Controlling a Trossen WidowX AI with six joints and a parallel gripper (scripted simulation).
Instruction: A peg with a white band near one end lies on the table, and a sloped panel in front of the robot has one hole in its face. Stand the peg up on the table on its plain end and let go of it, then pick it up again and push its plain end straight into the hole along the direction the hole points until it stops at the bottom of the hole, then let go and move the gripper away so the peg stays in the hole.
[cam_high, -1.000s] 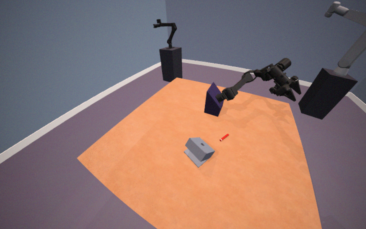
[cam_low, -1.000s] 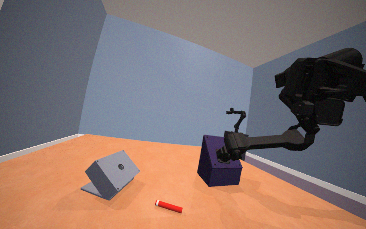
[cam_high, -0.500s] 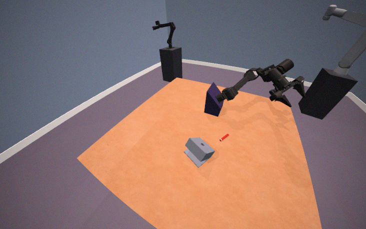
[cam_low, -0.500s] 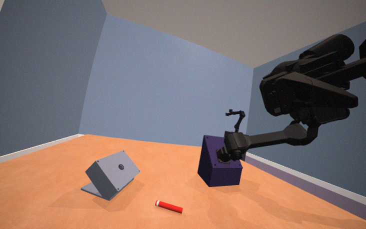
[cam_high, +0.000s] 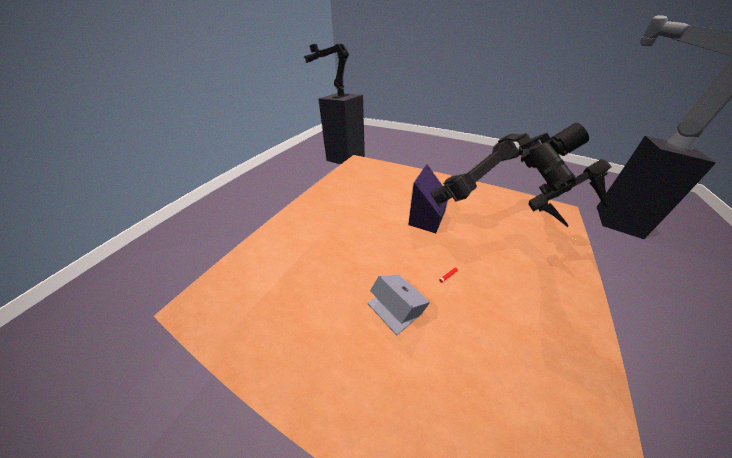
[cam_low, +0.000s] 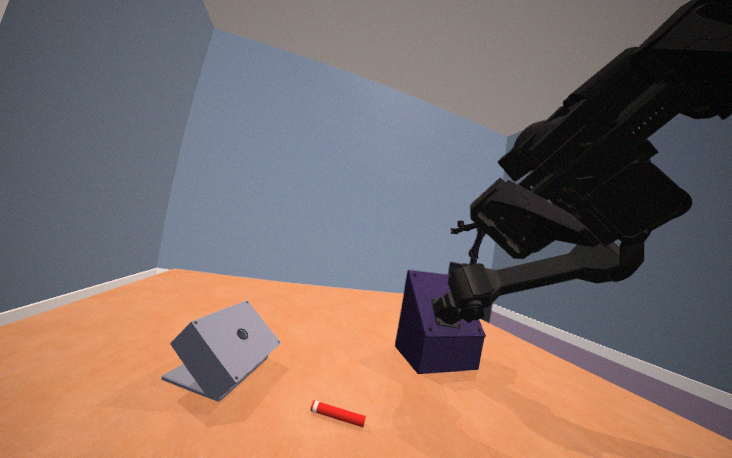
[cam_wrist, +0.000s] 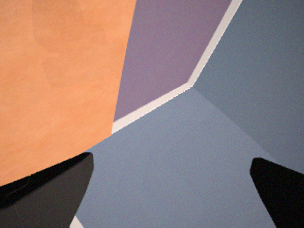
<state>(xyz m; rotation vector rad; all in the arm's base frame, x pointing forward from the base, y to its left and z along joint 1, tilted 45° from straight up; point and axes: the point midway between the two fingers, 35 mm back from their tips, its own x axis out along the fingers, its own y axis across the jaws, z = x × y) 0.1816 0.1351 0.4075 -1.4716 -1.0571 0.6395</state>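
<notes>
Right now my gripper tip is 8 cm short of the red peg, 27 cm to the left of it and 31 cm above it. Round my gripper tip: grey sloped panel (25 cm ahead, 36 cm to the right, 27 cm below).
</notes>
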